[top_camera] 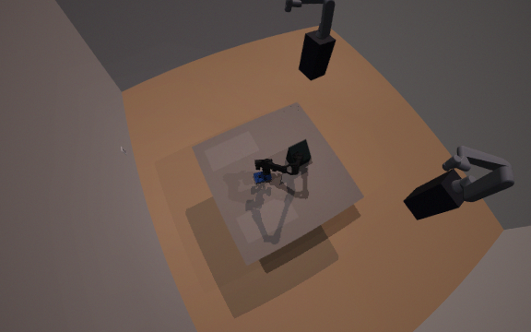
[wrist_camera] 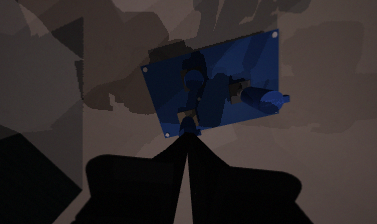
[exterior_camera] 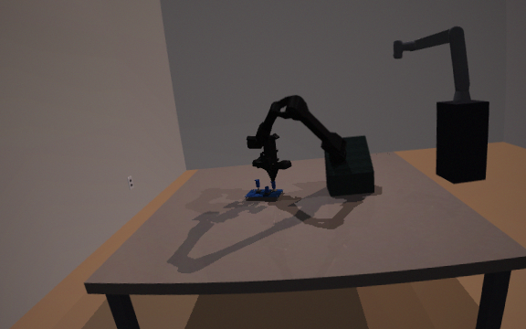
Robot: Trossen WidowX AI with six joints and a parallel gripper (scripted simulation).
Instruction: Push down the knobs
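My gripper tip is 7 cm short of the knob.
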